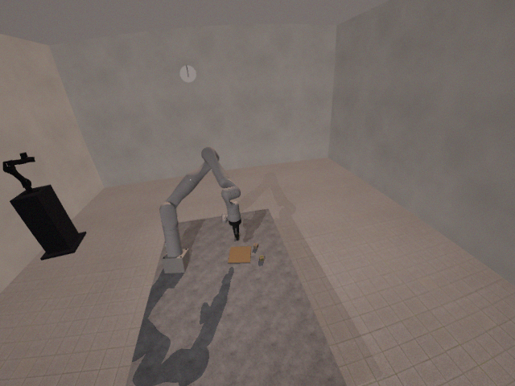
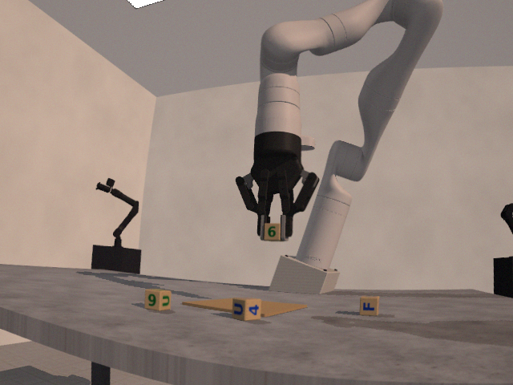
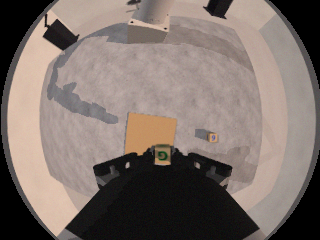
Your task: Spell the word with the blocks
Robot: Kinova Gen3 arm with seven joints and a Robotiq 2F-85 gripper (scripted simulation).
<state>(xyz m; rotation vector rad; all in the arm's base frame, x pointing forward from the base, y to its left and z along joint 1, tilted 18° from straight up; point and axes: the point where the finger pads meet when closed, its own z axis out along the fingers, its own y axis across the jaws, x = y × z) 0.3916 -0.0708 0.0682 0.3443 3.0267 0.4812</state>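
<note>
Right now the mat is 120 mm below my hand, 40 mm to the right of it and 10 mm behind it. Also, from my hand: E block (130 mm to the right, 110 mm below, 110 mm ahead); then F block (140 mm to the left, 110 mm below, 30 mm ahead).
</note>
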